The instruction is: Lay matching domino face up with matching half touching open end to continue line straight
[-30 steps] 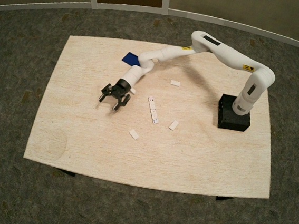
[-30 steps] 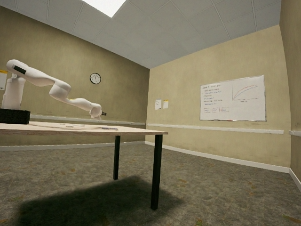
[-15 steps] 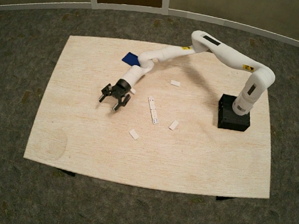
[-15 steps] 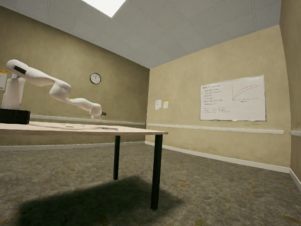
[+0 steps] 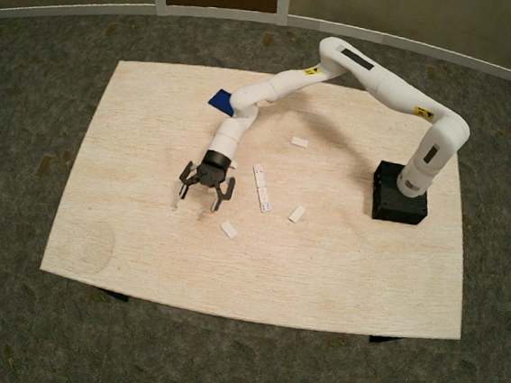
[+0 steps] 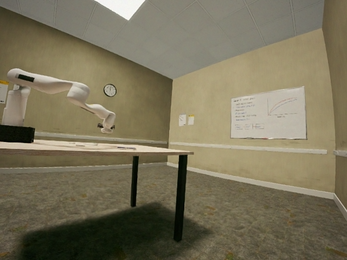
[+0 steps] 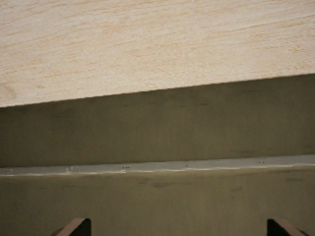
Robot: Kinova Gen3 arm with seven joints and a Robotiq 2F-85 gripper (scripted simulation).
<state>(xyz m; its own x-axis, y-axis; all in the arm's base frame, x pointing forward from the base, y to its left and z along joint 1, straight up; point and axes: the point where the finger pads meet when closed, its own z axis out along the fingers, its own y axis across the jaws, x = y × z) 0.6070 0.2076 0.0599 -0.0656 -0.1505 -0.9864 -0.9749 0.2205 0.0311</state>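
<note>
Right now my hand is 270 mm past the white domino, 150 mm above it and 80 mm to the left of it.
</note>
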